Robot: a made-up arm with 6 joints.
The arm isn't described. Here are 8 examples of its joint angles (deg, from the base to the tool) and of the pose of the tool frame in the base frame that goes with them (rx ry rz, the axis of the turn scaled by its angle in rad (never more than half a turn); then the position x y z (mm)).
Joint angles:
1: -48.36 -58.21 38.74 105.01 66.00 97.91
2: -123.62 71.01 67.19 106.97 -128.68 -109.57
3: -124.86 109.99 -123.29 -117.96 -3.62 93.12
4: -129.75 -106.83 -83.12 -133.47 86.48 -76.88
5: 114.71 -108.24 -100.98 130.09 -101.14 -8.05
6: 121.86 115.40 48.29 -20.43 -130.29 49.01
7: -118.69 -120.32 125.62 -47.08 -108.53 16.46
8: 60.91 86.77 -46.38 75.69 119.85 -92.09
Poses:
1: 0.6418 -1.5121 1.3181 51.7 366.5 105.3
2: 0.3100 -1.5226 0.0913 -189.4 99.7 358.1
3: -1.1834 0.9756 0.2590 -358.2 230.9 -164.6
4: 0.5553 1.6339 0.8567 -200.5 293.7 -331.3
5: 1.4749 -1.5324 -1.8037 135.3 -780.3 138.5
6: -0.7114 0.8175 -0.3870 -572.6 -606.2 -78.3
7: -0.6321 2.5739 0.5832 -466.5 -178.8 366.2
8: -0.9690 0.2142 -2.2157 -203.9 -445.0 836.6
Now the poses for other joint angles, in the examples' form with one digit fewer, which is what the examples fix.
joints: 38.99 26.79 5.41 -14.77 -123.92 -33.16
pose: 2.626 -0.615 0.984 205 -75 1136
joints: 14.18 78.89 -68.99 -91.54 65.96 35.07
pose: -0.887 -0.344 -2.635 -274 -94 470
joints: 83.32 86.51 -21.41 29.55 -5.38 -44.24
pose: 0.831 -0.427 -0.433 440 -463 441
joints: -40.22 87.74 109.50 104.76 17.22 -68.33
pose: -0.963 -1.542 2.072 -281 610 207
